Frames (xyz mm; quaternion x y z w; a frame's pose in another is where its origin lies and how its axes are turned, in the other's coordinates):
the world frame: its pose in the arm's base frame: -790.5 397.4 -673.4 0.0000 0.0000 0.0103 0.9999
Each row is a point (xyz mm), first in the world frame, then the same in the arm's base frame.
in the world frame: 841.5 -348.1 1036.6
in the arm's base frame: 58.0 66.7 363.2
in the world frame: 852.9 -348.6 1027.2
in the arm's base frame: 69.4 66.4 353.8
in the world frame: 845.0 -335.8 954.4
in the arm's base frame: 61.2 79.1 281.0
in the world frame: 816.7 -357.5 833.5
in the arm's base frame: 33.4 56.8 160.1
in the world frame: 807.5 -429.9 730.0
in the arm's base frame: 25.7 -15.8 56.6
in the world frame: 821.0 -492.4 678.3
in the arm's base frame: 40.5 -78.0 4.9
